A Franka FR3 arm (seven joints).
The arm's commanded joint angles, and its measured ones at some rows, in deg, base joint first. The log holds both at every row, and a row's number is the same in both.
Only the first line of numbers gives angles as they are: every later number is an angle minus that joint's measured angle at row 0.
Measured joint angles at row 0:
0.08 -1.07 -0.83 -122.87 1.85 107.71 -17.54
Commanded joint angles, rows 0 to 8:
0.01 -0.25 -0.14 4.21 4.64 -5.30 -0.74
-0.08 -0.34 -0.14 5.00 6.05 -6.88 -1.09
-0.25 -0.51 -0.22 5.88 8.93 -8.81 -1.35
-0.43 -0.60 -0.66 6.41 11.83 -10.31 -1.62
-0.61 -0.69 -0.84 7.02 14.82 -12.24 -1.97
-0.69 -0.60 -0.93 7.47 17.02 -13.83 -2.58
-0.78 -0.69 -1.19 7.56 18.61 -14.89 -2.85
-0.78 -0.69 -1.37 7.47 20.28 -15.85 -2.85
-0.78 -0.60 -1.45 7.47 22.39 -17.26 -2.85
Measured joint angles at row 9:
-0.01 -0.45 -1.16 6.90 16.90 -13.19 -1.39
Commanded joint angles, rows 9 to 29:
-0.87 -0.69 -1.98 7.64 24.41 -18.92 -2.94
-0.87 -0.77 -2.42 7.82 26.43 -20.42 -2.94
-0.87 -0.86 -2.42 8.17 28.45 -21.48 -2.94
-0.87 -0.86 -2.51 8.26 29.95 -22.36 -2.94
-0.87 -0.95 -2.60 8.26 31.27 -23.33 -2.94
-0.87 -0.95 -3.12 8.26 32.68 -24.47 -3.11
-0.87 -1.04 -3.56 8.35 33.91 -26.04 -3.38
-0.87 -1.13 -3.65 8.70 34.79 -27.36 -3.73
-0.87 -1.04 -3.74 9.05 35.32 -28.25 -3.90
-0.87 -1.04 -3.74 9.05 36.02 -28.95 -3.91
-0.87 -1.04 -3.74 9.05 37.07 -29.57 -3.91
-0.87 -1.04 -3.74 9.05 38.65 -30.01 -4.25
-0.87 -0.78 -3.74 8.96 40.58 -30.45 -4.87
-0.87 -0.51 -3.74 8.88 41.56 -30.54 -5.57
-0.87 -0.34 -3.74 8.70 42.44 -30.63 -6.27
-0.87 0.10 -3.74 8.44 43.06 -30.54 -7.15
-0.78 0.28 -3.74 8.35 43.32 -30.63 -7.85
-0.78 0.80 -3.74 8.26 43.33 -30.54 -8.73
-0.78 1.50 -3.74 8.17 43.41 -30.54 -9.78
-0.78 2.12 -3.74 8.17 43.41 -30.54 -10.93
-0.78 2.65 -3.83 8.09 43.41 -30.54 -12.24
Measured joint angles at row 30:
-0.46 0.80 -3.64 8.42 41.89 -29.58 -8.16
